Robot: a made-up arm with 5 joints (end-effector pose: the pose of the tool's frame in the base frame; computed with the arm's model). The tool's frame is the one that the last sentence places. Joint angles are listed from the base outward.
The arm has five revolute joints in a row. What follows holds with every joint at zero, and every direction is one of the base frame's. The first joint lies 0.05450 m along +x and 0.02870 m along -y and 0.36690 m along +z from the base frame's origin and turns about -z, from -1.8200 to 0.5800 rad. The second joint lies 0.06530 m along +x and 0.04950 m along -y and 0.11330 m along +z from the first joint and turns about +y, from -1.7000 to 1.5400 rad. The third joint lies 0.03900 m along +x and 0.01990 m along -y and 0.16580 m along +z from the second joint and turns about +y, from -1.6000 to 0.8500 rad. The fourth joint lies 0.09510 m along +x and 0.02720 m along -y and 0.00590 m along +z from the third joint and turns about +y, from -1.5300 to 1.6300 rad. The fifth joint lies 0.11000 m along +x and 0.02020 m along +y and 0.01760 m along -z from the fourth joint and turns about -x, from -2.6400 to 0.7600 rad. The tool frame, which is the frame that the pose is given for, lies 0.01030 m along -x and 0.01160 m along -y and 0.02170 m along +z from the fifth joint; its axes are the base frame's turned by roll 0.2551, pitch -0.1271 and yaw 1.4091 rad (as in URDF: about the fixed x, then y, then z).
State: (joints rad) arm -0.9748 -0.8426 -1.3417 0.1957 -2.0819
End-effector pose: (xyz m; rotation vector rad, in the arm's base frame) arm 0.0740 -0.1597 0.8007 -0.7292 0.9333 -1.2638
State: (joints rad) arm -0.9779 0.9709 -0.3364 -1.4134 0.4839
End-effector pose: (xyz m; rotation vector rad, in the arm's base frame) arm 0.3249 0.2356 0.5650 -0.4799 -0.5797 2.1406
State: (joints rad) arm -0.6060 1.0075 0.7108 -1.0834 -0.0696
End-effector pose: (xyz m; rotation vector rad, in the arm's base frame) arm 0.3523 0.0688 0.3843 0.6493 0.8187 1.8087
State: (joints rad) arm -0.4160 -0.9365 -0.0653 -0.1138 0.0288
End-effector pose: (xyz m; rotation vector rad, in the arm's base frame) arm 0.1273 -0.0921 0.7847 -0.3726 -0.9625 1.7723
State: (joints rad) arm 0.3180 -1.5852 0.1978 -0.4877 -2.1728
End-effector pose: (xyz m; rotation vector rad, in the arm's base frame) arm -0.0506 -0.0865 0.7183 -0.2238 1.4975 -2.3147
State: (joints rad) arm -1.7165 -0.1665 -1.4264 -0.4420 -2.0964
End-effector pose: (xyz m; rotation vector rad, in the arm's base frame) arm 0.1345 0.0418 0.8515 -0.9178 0.5759 -0.5788
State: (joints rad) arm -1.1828 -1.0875 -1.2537 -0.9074 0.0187
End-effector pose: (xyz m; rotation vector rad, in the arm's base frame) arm 0.0476 -0.2771 0.6410 0.3745 3.0021 -0.2417
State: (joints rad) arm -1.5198 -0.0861 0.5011 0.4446 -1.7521
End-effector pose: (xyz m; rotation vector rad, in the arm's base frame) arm 0.1612 0.1856 0.5188 2.0147 0.9048 1.2198
